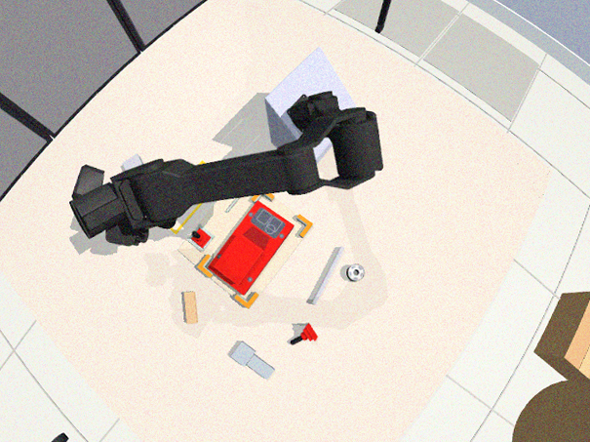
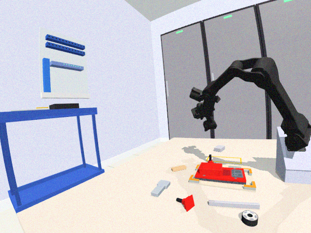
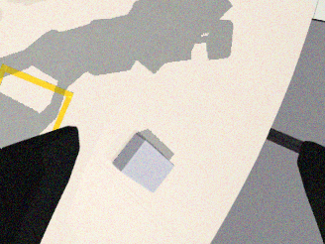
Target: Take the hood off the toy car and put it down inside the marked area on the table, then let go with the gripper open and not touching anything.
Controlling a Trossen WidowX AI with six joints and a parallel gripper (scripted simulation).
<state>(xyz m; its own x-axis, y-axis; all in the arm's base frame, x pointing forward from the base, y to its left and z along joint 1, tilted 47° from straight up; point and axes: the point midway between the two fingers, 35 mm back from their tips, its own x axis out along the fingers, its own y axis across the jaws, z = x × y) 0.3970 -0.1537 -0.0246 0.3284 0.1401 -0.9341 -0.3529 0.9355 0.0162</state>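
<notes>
Right now the hood is 220 mm to the left of my gripper tip, 160 mm below it and 70 mm behind it. Also, from my gripper tip: grey bar 400 mm to the left, 190 mm below, 170 mm behind; tan block 200 mm below, 190 mm to the left, 90 mm ahead; small grey piece 190 mm below, 170 mm to the right, 70 mm behind.
</notes>
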